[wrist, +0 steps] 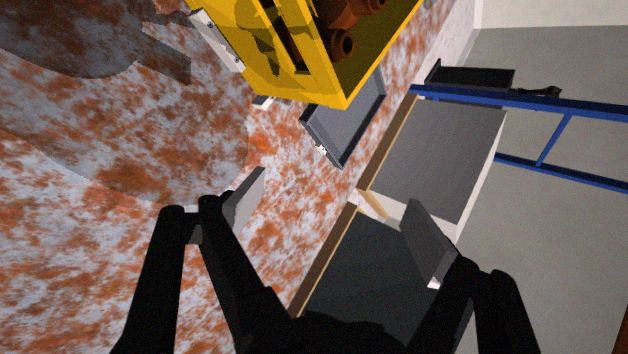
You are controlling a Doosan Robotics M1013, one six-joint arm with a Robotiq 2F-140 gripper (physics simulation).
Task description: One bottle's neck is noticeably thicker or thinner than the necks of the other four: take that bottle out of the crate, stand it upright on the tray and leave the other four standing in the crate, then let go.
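Places are measured from the arm's base along level axes (x ahead, y left, z up), in millimetres.
Where they show: gripper, fingertip midpoint: (334, 198).
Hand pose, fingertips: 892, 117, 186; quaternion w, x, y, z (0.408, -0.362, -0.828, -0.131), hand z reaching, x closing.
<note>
Things, the pixels of their top centre, and the offset from my fingertips, as dx, dy, dz. "*": a spot on its surface instead. Level surfaces: height alone.
- yellow crate, surface spot: (325, 85) * -98, -37, -66
- bottle, surface spot: (342, 45) * -140, -55, -65
- grey tray, surface spot: (340, 131) * -224, +210, -223
- white surface, surface height: dz -228
A yellow crate (325, 85) shows in part at the top of the wrist view, cut off by the upper edge. Reddish-brown bottles stand inside it; the neck and open mouth of one bottle (342, 45) show near its corner, with parts of others above. The necks cannot be compared well from here. A grey tray (340, 131) with a dark rim lies beyond the crate and is partly hidden by it. My gripper (334, 198) is open, its two pads wide apart with nothing between them. It is apart from the crate and the tray.
The crate and tray are on a mottled orange and white surface (200, 280). Past its brown edge are a grey-topped cabinet (440, 155) and a dark-topped one (367, 260). A blue metal frame (525, 102) and a black bin (470, 78) are at the right.
</note>
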